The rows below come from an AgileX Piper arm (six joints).
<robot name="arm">
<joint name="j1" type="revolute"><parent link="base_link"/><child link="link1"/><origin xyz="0.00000 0.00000 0.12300" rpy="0.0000 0.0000 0.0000"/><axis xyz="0 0 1"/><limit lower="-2.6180" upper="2.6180"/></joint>
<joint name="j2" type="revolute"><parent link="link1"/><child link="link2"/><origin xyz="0.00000 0.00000 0.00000" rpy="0.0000 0.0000 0.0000"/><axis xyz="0 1 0"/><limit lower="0.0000" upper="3.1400"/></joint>
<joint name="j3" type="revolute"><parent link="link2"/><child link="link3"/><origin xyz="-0.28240 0.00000 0.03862" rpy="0.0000 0.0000 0.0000"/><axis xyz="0 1 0"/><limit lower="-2.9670" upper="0.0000"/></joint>
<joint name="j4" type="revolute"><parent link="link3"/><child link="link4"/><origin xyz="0.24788 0.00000 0.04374" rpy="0.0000 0.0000 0.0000"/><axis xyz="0.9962 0 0.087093"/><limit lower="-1.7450" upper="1.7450"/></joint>
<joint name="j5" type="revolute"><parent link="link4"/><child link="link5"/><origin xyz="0.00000 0.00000 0.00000" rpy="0.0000 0.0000 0.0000"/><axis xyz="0 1 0"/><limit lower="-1.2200" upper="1.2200"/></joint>
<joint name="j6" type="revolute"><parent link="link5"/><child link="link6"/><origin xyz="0.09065 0.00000 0.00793" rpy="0.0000 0.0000 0.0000"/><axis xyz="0.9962 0 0.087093"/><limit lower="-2.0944" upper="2.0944"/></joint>
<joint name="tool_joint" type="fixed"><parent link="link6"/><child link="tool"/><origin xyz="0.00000 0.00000 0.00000" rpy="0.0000 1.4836 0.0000"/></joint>
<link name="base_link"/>
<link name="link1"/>
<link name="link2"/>
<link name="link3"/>
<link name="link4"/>
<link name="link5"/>
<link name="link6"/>
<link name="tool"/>
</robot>
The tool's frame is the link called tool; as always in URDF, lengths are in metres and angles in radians.
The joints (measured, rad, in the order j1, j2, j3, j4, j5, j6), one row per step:
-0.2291, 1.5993, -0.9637, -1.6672, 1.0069, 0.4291
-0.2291, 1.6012, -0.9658, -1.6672, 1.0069, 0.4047
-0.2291, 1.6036, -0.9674, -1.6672, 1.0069, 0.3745
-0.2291, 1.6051, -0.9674, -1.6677, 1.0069, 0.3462
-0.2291, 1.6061, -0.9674, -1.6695, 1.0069, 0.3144
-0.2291, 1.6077, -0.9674, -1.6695, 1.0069, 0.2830
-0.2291, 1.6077, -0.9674, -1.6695, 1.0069, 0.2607
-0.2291, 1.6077, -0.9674, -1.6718, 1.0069, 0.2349
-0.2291, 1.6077, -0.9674, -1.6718, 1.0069, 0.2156
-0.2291, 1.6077, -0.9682, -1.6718, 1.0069, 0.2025
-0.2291, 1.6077, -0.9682, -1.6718, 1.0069, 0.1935
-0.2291, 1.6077, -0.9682, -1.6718, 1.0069, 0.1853
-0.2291, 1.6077, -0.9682, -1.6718, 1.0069, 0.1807
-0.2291, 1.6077, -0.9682, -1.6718, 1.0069, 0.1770
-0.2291, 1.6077, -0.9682, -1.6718, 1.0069, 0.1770
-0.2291, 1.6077, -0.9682, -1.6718, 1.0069, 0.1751
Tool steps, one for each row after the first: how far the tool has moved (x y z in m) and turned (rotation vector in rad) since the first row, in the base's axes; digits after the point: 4 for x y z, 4 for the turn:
0.0005, -0.0001, 0.0000, -0.0072, 0.0226, 0.0051
0.0011, -0.0003, -0.0004, -0.0159, 0.0515, 0.0114
0.0013, -0.0003, -0.0008, -0.0243, 0.0794, 0.0176
0.0016, -0.0003, -0.0010, -0.0350, 0.1104, 0.0252
0.0018, -0.0004, -0.0015, -0.0439, 0.1412, 0.0318
0.0018, -0.0004, -0.0015, -0.0504, 0.1620, 0.0365
0.0019, -0.0004, -0.0014, -0.0600, 0.1865, 0.0429
0.0019, -0.0004, -0.0014, -0.0657, 0.2045, 0.0470
0.0020, -0.0004, -0.0012, -0.0698, 0.2160, 0.0497
0.0020, -0.0004, -0.0012, -0.0724, 0.2244, 0.0515
0.0020, -0.0004, -0.0012, -0.0749, 0.2320, 0.0532
0.0020, -0.0004, -0.0012, -0.0762, 0.2363, 0.0542
0.0020, -0.0004, -0.0012, -0.0773, 0.2398, 0.0550
0.0020, -0.0004, -0.0012, -0.0773, 0.2398, 0.0550
0.0020, -0.0004, -0.0012, -0.0779, 0.2415, 0.0554

